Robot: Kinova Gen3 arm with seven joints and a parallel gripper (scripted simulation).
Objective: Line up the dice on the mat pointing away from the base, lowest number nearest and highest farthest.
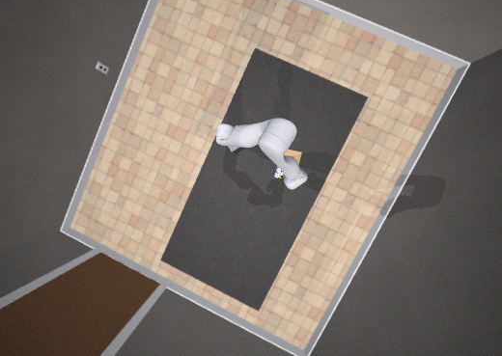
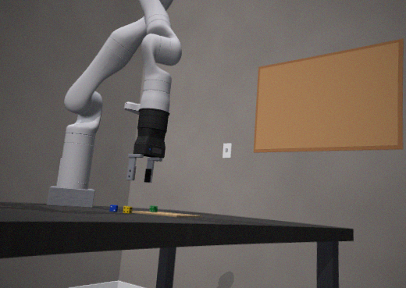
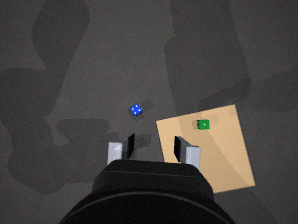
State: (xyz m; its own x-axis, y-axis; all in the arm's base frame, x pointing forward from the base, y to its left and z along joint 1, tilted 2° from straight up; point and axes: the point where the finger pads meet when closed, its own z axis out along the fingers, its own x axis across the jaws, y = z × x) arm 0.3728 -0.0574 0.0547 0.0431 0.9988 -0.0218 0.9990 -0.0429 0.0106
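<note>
Now: the yellow die 2 cm ahead of my hand, 5 cm to the right of it and 9 cm below it. From my hand the other things lie so: green die: 2 cm behind, 8 cm to the left, 8 cm below; then blue die: 5 cm behind, 3 cm to the right, 9 cm below; then mat: 2 cm ahead, 9 cm to the left, 10 cm below.
</note>
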